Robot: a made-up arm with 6 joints.
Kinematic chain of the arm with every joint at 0, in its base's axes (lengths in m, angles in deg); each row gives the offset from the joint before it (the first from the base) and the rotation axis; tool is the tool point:
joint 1: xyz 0 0 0.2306 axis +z
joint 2: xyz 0 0.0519 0 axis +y
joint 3: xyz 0 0 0.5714 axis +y
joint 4: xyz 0 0 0.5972 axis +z
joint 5: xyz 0 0 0 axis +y
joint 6: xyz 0 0 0.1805 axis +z
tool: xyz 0 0 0
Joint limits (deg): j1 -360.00..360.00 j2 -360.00..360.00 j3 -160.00..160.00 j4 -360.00..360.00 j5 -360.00..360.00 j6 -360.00..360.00
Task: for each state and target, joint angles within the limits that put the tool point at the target. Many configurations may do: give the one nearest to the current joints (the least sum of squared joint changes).
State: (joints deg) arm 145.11 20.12 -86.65 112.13 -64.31 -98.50
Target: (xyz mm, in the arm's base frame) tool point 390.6 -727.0 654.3
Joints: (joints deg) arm 112.58 -12.91 -92.70 113.56 -53.75 -98.50
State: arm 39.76 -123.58 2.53 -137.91 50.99 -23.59
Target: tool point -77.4 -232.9 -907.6
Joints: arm 55.52 -146.19 -30.46 -135.17 70.49 -23.59
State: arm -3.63 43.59 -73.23 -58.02 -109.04 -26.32
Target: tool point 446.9 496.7 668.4
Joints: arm 31.73 96.53 -79.94 -61.71 -121.50 -26.32
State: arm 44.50 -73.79 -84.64 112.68 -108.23 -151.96
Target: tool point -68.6 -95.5 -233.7
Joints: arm 23.46 -115.01 -134.10 117.92 -135.29 -151.96
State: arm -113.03 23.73 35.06 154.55 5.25 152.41
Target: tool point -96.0 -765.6 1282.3
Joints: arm -101.72 18.80 31.54 154.30 7.07 152.41
